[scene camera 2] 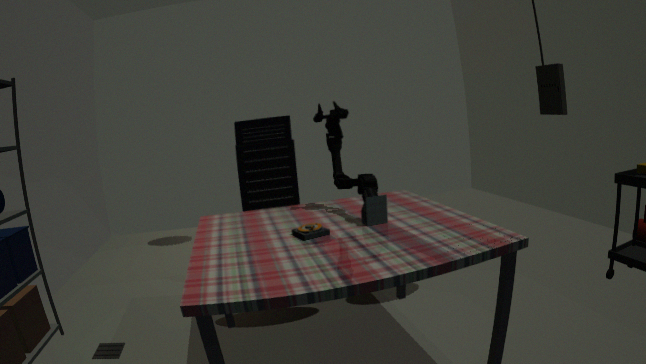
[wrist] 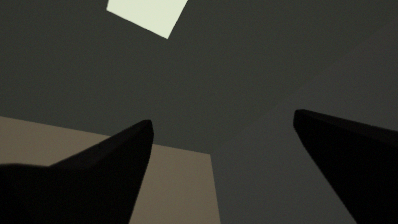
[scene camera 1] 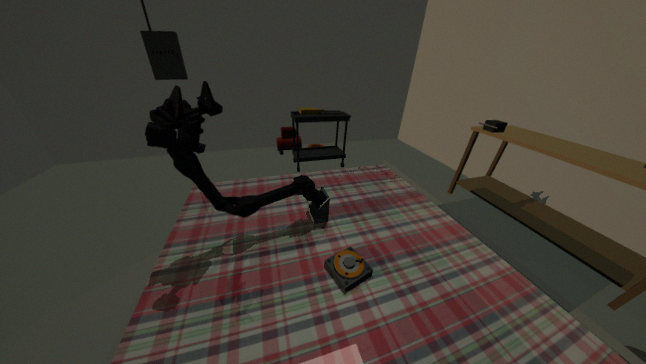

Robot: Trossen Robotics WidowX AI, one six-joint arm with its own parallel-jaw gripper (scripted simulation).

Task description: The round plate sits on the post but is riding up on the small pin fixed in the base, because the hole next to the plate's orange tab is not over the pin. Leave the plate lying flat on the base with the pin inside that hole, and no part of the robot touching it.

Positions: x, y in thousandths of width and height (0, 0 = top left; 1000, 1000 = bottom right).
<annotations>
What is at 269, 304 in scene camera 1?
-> My gripper.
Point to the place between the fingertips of my gripper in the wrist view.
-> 559, 547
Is my gripper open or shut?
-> Open.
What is my gripper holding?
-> Nothing.
</annotations>
